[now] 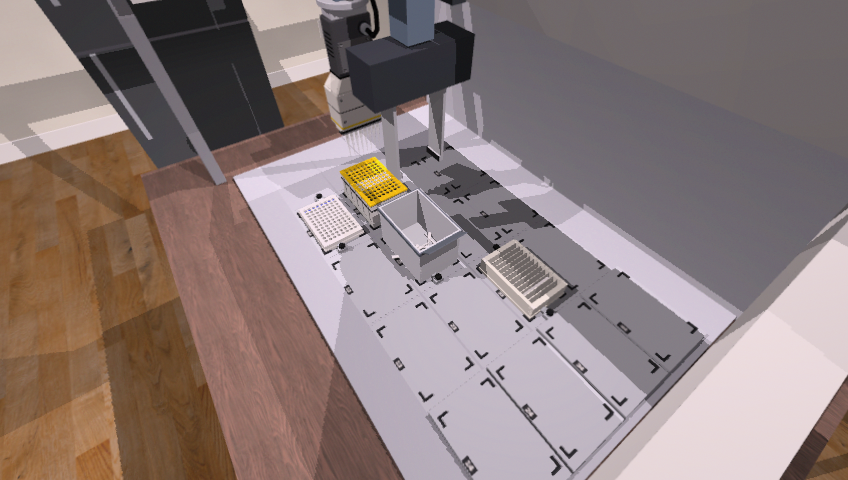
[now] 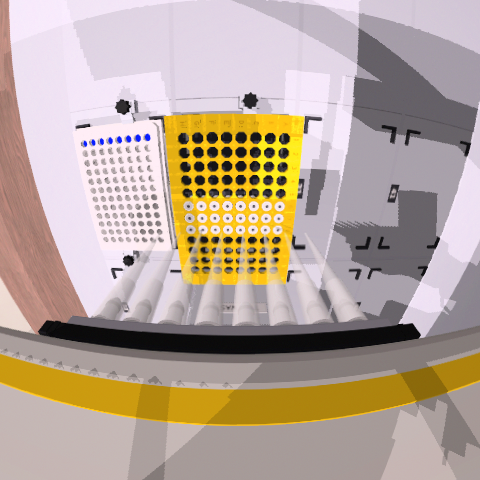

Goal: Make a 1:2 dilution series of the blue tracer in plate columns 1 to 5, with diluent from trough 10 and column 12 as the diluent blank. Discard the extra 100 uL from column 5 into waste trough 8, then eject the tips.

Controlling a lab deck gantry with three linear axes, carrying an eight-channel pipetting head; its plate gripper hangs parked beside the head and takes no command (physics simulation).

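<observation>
The pipetting head [image 1: 352,105] [image 2: 235,342] is raised behind the tip rack, with a row of long translucent tips [image 1: 364,141] [image 2: 245,300] hanging in the air. The white plate [image 1: 330,222] [image 2: 120,187] has blue wells along its far edge; the contents of its other wells cannot be told. The yellow tip rack [image 1: 373,180] [image 2: 296,150] holds three rows of white tips between empty rows. The trough rack [image 1: 535,306] stands at the right; the liquid in troughs 8 and 10 cannot be made out. My parked plate gripper [image 1: 417,165] is open and empty, above the deck beside the tip rack.
A tall grey open bin [image 1: 439,261] with loose tips inside stands between the tip rack and the trough rack. Black knobs [image 1: 437,277] [image 2: 250,100] and corner brackets mark the deck positions. A slanted grey post [image 1: 172,89] stands at the left deck side.
</observation>
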